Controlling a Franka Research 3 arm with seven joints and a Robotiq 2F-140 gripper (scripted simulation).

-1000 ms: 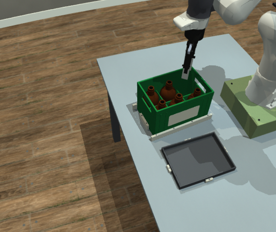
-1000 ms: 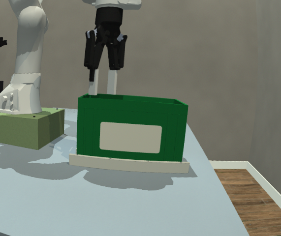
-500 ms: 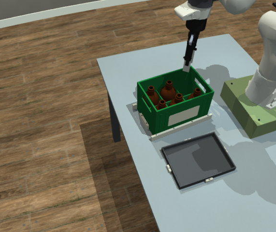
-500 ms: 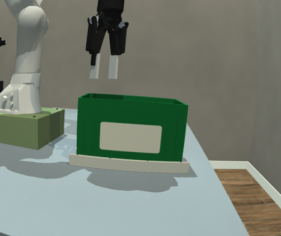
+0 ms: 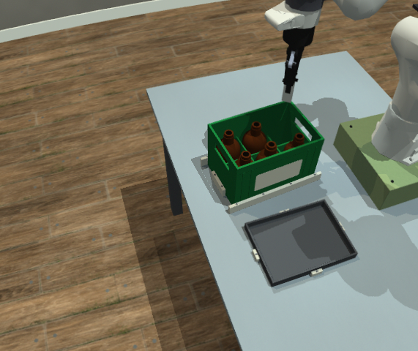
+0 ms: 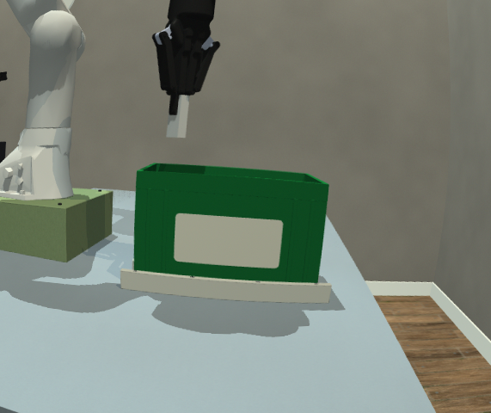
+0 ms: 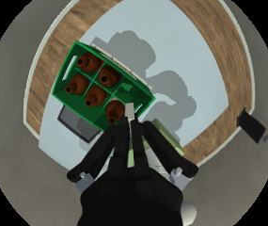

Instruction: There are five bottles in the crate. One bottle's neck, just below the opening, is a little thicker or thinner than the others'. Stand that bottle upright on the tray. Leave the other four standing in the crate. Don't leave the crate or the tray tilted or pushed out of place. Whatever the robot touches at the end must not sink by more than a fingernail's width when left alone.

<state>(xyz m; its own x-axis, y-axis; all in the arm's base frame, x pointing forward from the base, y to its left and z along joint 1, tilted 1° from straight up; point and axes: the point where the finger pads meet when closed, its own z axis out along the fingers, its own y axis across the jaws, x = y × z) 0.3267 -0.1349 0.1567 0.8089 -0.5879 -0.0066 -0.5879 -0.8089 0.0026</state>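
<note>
The green crate lies 80 mm ahead of my hand, 60 mm to the left of it and 170 mm below it. The rest, counted from my hand: dark tray (60 mm ahead, 330 mm to the left, 240 mm below); then bottle (90 mm ahead, 10 mm to the left, 170 mm below).
</note>
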